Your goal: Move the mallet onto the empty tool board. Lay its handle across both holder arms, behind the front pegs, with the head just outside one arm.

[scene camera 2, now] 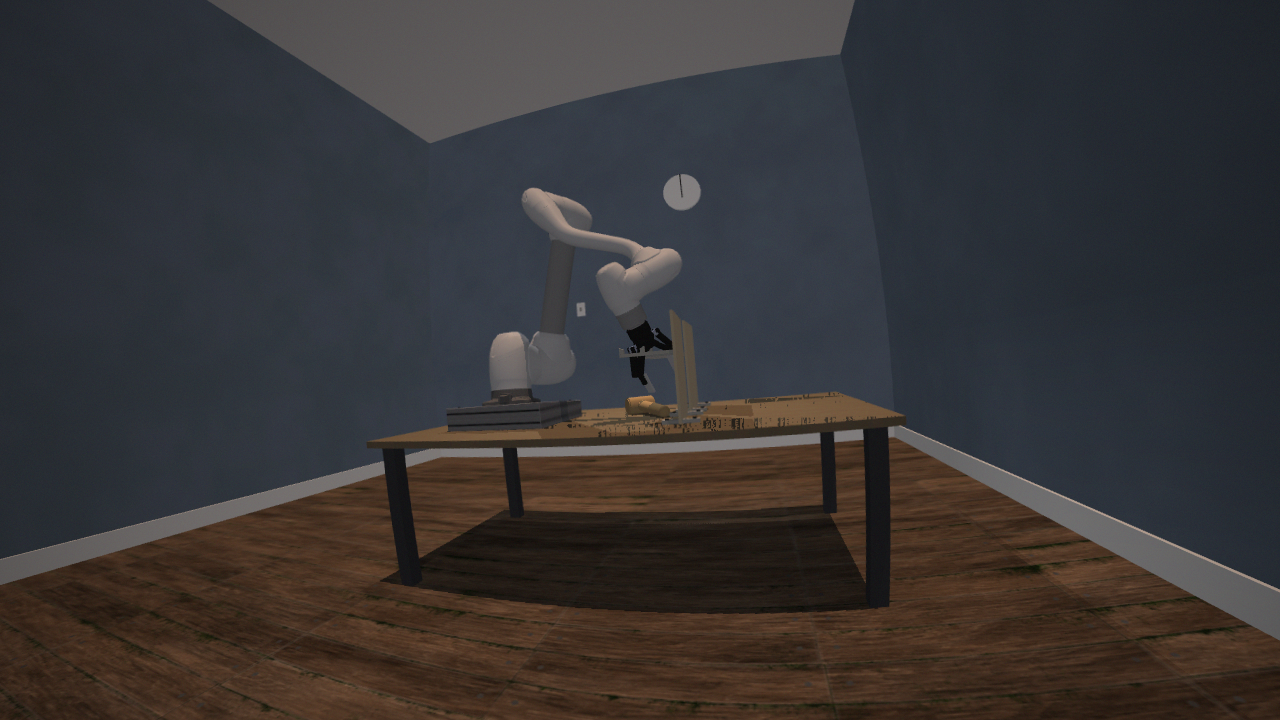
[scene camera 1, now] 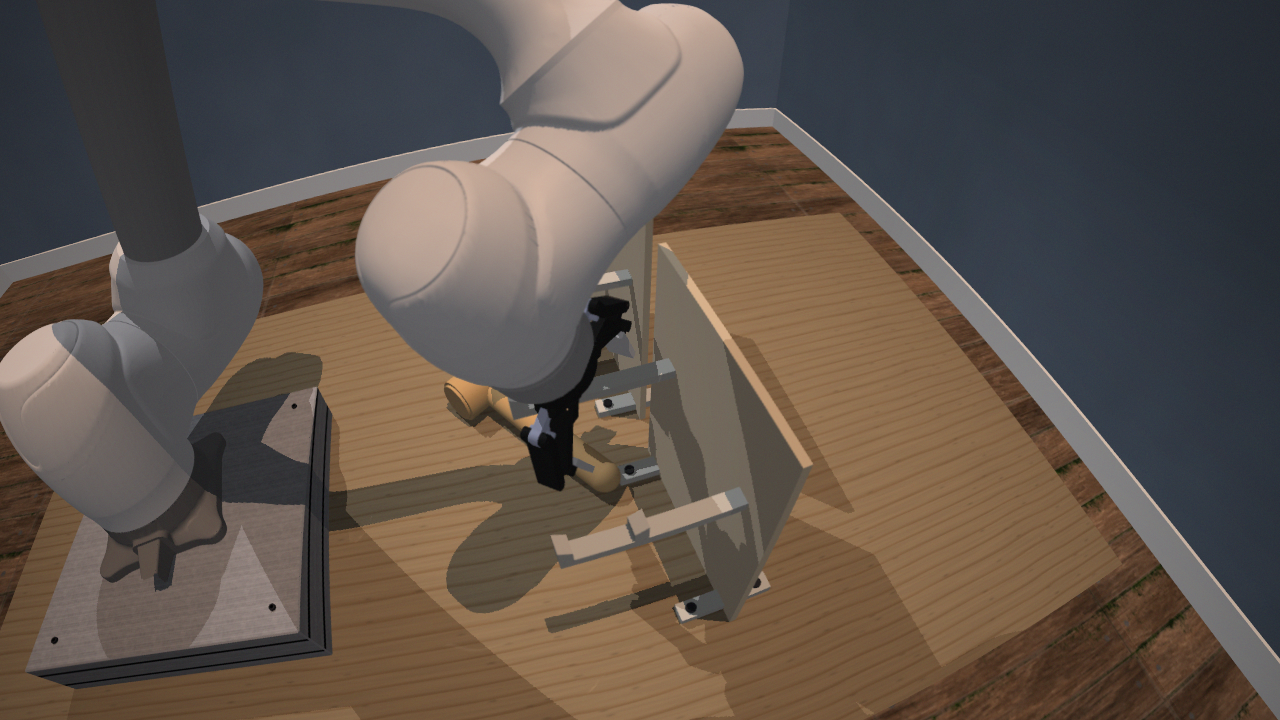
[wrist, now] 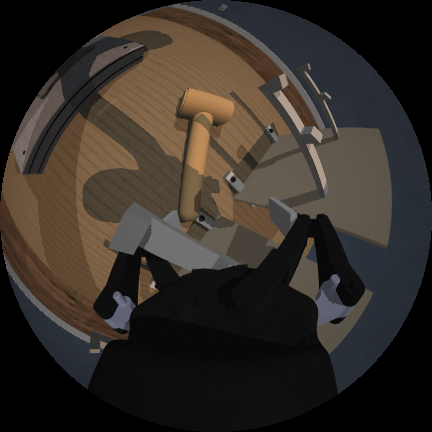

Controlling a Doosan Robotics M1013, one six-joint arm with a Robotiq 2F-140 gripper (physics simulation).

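Pixels of known places: gripper, fingertip midpoint: (scene camera 2: 665, 380) (scene camera 1: 601, 408) (wrist: 223, 213); arm's base, link origin: (scene camera 1: 169, 505).
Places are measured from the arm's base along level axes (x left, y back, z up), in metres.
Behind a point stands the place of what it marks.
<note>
The orange mallet (scene camera 1: 465, 396) {x 0.003, y -0.447, z -0.015 m} (scene camera 2: 640, 404) {x -0.018, y -0.485, z -0.034 m} (wrist: 197, 150) {x -0.063, y -0.518, z -0.025 m} lies on the table, its head toward the robot base and its handle end by a foot of the near board (scene camera 1: 716, 429) {x -0.291, y -0.617, z 0.158 m} (wrist: 350, 315) {x -0.175, y -0.634, z 0.241 m}. That board stands upright with two pegged holder arms (scene camera 1: 657, 523) {x -0.339, y -0.532, z 0.141 m} (scene camera 1: 617, 385) {x -0.194, y -0.572, z 0.142 m}. The far board (scene camera 1: 640, 255) {x -0.084, y -0.656, z 0.191 m} (wrist: 350, 180) {x -0.019, y -0.669, z 0.176 m} stands beyond it. No tool shows on either board. My gripper (scene camera 1: 597, 402) {x -0.144, y -0.578, z 0.049 m} (scene camera 2: 657, 365) {x -0.144, y -0.578, z 0.049 m} (wrist: 223, 213) {x -0.144, y -0.578, z 0.049 m} is open and empty above the handle end. Its fingers straddle the near board's farther arm; touching cannot be told.
The robot base plate (scene camera 1: 317, 537) {x -0.108, y -0.198, z -0.035 m} (wrist: 90, 100) {x -0.046, y -0.212, z -0.067 m} stands on the table's left. The far board's two arms (wrist: 300, 130) {x -0.034, y -0.562, z 0.140 m} (wrist: 319, 93) {x 0.123, y -0.594, z 0.141 m} stick out right of the mallet in the wrist view. White feet (scene camera 1: 640, 470) (wrist: 233, 180) carry the boards. The wooden table (scene camera 2: 859, 419) {x -0.648, y -1.018, z -0.071 m} bears everything.
</note>
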